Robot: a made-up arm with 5 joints. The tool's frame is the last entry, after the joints.
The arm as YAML. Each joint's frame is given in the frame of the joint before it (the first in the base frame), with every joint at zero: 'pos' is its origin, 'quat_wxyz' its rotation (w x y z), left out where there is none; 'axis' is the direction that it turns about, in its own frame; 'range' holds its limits. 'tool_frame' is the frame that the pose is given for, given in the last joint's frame.
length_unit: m
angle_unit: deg
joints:
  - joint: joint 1
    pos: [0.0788, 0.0, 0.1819]
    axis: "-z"
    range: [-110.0, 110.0]
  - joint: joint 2
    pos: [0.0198, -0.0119, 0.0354]
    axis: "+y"
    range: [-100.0, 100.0]
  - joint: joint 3
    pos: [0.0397, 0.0, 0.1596]
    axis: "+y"
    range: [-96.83, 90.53]
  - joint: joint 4
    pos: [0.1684, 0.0, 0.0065]
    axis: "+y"
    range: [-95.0, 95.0]
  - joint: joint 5
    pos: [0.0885, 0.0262, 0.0]
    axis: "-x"
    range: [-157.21, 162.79]
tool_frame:
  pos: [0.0, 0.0, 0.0]
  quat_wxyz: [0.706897, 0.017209, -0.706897, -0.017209]
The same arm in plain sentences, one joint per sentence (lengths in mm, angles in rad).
The arm has five revolute joints in a row. What follows holds with every joint at zero, and every direction is one of the base frame's. Joint 1 sits 78.8 mm along +x and 181.9 mm along +z from the base frame's origin and turns about -z, from -1.9199 to 1.9199 rad. Joint 2 sits 19.8 mm along +x and 11.9 mm along -y and 35.4 mm along +z from joint 1 and turns about +y, from -1.7453 to 1.7453 rad. Joint 3 sits 39.7 mm along +x and 159.6 mm along +z from joint 2 and turns about +y, from -1.69 to 1.58 rad. Joint 4 sits 168.4 mm along +x and 6.5 mm along +z from joint 3 and turns about +y, from -1.6581 to 1.6581 rad. Joint 5 sits 88.5 mm along +x and 26.2 mm along +y from joint 4 and turns about -x, from -2.7438 to 2.8412 rad. The tool frame, which is the frame that the pose is given for, sits at the same point as joint 5; its axes are the base frame's turned by roll 1.5708, pitch -1.5221 and yaw -1.5708 rad (as in URDF: about the fixed x, then y, then z).
